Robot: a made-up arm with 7 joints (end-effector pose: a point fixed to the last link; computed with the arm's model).
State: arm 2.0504 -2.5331 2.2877 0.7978 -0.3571 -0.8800 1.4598
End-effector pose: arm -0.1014 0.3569 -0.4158 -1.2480 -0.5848 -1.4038
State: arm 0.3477 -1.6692 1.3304 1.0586 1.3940 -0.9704 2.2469
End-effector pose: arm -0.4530 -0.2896 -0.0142 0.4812 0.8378 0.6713
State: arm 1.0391 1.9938 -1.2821 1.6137 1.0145 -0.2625 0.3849
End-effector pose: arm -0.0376 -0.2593 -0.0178 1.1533 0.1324 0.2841
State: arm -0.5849 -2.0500 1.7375 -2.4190 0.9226 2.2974 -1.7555
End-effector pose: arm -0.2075 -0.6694 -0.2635 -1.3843 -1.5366 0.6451
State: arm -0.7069 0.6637 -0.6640 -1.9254 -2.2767 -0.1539 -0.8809
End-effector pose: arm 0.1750 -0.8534 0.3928 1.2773 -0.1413 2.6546
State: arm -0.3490 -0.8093 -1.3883 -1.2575 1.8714 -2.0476 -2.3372
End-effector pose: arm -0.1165 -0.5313 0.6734 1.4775 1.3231 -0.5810
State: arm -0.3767 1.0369 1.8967 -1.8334 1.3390 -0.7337 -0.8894
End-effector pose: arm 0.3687 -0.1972 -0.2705 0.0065 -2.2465 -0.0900
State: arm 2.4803 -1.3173 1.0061 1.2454 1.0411 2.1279 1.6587
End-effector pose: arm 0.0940 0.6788 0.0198 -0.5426 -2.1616 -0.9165
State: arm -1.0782 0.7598 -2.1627 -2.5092 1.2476 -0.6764 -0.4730
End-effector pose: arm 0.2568 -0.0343 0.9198 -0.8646 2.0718 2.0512
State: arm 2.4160 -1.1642 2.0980 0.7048 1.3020 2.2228 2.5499
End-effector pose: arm 0.1639 0.5112 -0.3008 -0.8977 -2.4391 1.2546
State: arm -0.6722 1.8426 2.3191 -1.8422 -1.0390 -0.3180 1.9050
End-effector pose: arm 0.4886 -0.0544 -0.1834 -0.3312 -2.2123 -0.3679
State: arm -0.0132 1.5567 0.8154 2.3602 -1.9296 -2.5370 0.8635
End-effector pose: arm -0.0968 -0.7730 -0.3187 0.0634 -0.5173 1.5730
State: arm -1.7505 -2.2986 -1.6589 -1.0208 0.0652 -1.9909 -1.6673
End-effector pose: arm -0.2261 -0.0758 0.5879 -1.9490 0.6629 2.2893
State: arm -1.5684 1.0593 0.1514 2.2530 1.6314 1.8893 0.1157
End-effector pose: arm -0.2120 -0.4468 0.5853 -0.1685 -0.6588 1.2164
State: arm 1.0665 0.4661 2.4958 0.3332 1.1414 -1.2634 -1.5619
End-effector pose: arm 0.2586 0.1758 -0.6724 -1.5574 2.4464 -1.0981
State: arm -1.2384 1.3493 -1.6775 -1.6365 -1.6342 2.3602 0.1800
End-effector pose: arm 0.3747 -0.0056 0.2491 0.8957 -2.2059 1.6882
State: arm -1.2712 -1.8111 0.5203 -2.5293 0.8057 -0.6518 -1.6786
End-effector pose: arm -0.1164 -0.7054 0.2580 0.7514 0.3736 2.2084
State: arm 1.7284 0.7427 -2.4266 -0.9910 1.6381 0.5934 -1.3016
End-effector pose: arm 0.2819 -0.3719 -0.3974 -0.4440 -0.6889 2.3342
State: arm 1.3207 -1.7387 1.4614 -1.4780 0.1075 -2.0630 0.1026
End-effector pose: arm -0.2327 -0.1644 -0.3877 2.0282 0.6850 1.7220
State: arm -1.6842 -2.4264 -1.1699 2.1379 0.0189 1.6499 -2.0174
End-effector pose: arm -0.1378 0.2020 -0.0636 -0.5265 -0.9850 -0.1729
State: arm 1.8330 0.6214 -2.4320 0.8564 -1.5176 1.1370 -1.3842
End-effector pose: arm 0.0977 0.3913 -0.3968 -0.0138 -0.5234 -0.9024
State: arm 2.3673 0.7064 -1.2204 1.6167 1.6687 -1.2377 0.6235
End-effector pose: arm 0.3442 0.3840 -0.2991 0.9966 2.0619 -1.2875
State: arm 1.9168 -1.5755 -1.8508 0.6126 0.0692 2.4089 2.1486
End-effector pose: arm -0.1286 -0.3322 -0.0521 -0.2525 0.0651 2.5109
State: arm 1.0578 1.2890 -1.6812 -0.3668 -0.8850 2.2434 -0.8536
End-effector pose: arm 0.4375 -0.0611 -0.2342 0.2847 -1.1997 -1.6930
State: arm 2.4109 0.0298 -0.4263 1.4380 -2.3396 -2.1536 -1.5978
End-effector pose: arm -0.2970 0.4239 0.2855 -0.6634 1.3814 1.8327
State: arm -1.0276 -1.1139 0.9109 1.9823 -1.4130 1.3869 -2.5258
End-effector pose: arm -0.4873 -0.2901 0.3980 2.5473 -1.5879 -0.7993
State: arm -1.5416 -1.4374 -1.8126 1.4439 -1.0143 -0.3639 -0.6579
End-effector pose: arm -0.2766 -0.1673 0.6877 2.0139 0.5552 -0.3587
